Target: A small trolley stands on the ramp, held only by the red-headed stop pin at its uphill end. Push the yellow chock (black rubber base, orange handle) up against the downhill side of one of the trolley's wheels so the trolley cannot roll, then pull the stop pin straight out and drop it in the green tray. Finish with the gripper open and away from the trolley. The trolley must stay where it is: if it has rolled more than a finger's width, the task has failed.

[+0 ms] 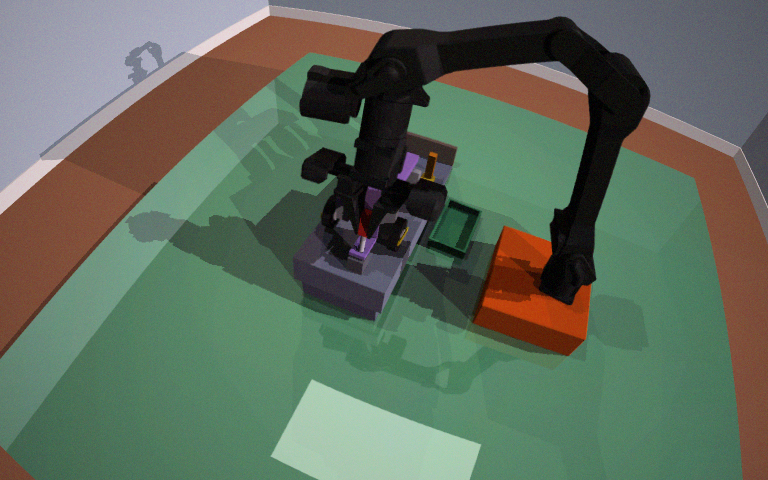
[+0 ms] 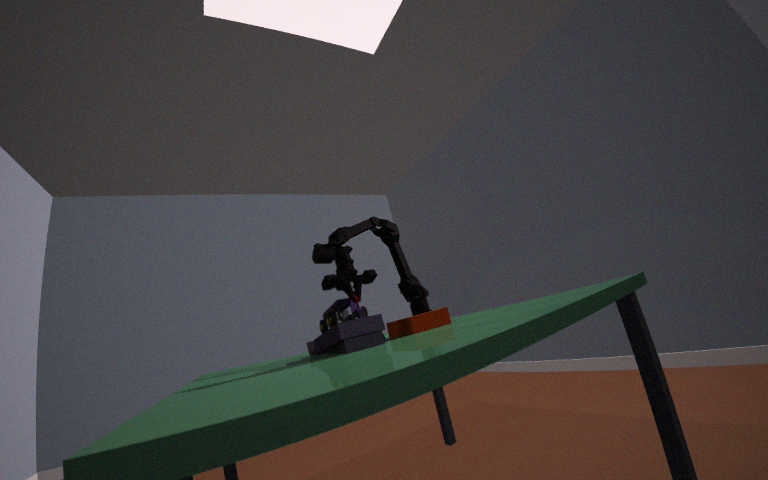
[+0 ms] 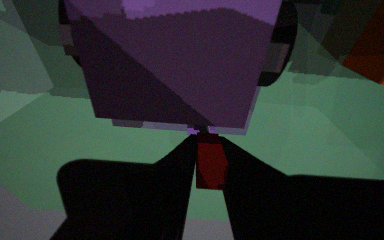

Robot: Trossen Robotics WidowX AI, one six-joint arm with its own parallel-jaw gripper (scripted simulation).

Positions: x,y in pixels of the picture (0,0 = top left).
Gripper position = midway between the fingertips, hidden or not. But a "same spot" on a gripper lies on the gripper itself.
gripper: image 1 363,235; image 2; image 3
same spot on grey ramp: [image 3: 115,122] = [image 2: 336,323]
same spot on gripper: [image 3: 94,192] = [image 2: 340,289]
